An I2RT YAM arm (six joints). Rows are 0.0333 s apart.
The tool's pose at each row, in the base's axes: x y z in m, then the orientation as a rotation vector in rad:
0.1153, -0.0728, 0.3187, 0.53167, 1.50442, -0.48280
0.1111, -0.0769, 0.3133, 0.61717, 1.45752, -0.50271
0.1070, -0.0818, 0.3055, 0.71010, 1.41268, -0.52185
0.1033, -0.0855, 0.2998, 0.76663, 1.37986, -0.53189
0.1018, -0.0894, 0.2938, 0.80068, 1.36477, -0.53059
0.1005, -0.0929, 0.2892, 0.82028, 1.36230, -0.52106
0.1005, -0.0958, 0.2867, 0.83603, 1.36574, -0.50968
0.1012, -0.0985, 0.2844, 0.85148, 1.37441, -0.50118
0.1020, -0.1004, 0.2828, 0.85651, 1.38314, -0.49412
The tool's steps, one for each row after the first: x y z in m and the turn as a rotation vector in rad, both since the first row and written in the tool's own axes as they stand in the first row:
0.0052, -0.0060, -0.0008, 0.07107, -0.01822, 0.04948
0.0128, -0.0126, -0.0011, 0.14716, -0.02978, 0.10221
0.0184, -0.0179, -0.0018, 0.19347, -0.04051, 0.13674
0.0242, -0.0221, -0.0006, 0.21642, -0.04162, 0.16061
0.0287, -0.0259, 0.0005, 0.22347, -0.03570, 0.17792
0.0311, -0.0282, 0.0022, 0.22621, -0.02562, 0.19239
0.0334, -0.0300, 0.0044, 0.22998, -0.01117, 0.20307
0.0349, -0.0311, 0.0062, 0.22787, -0.00071, 0.20731

